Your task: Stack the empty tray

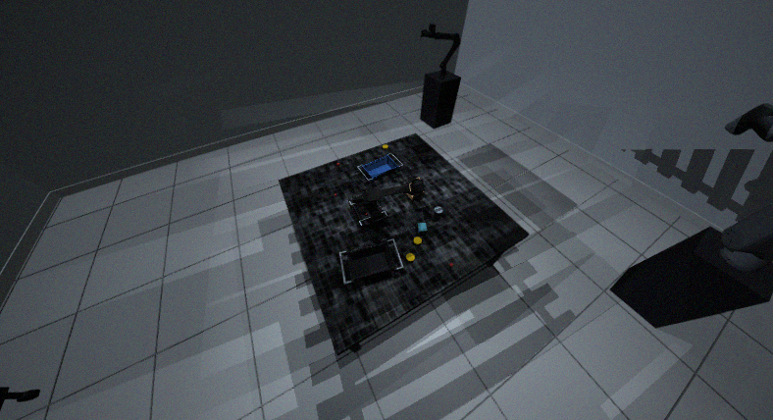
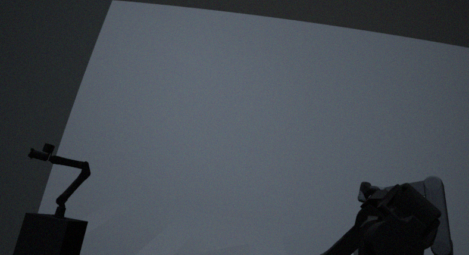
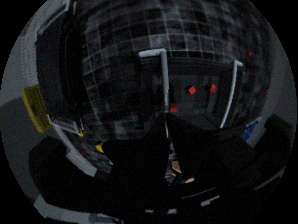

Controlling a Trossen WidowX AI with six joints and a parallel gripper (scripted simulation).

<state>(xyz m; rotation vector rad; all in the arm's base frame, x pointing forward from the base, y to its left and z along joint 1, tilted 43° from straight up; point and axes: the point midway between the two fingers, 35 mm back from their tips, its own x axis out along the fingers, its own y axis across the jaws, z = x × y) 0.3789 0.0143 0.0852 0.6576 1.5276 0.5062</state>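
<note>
Right now the blue tray is 400 mm to the right of my gripper tip, 290 mm behind it and 40 mm below it. Round my gripper tip: teal block 230 mm behind, 220 mm to the left, 70 mm below; pale disc 390 mm behind, 180 mm to the left, 50 mm below.
</note>
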